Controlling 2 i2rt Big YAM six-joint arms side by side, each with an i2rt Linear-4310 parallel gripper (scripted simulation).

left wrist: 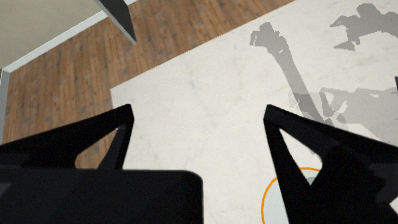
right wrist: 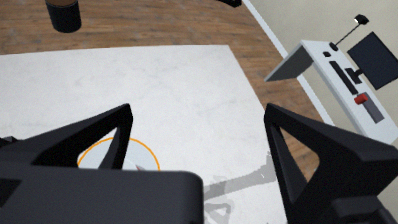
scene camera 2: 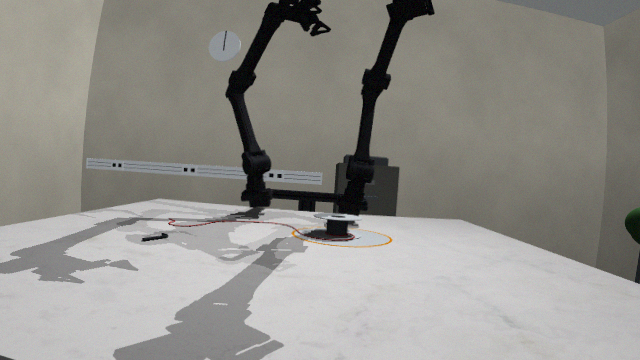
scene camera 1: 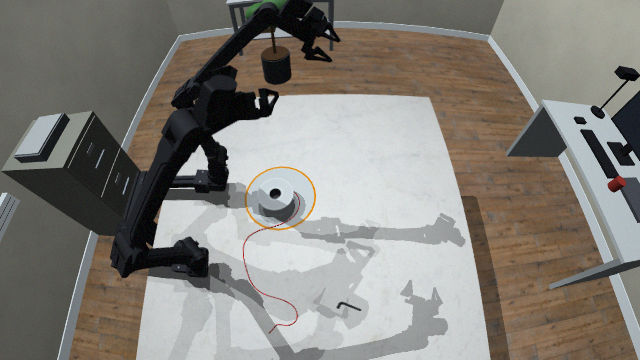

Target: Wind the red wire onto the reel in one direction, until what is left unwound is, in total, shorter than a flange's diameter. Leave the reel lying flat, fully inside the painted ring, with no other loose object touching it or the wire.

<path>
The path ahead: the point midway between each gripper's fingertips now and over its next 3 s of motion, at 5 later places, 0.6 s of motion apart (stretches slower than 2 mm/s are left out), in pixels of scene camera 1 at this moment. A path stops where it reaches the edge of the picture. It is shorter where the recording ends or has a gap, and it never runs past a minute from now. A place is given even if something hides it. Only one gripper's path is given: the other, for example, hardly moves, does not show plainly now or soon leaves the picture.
My right gripper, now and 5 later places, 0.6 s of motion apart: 263, 95; 224, 86; 200, 88; 201, 89; 211, 104; 224, 147
</path>
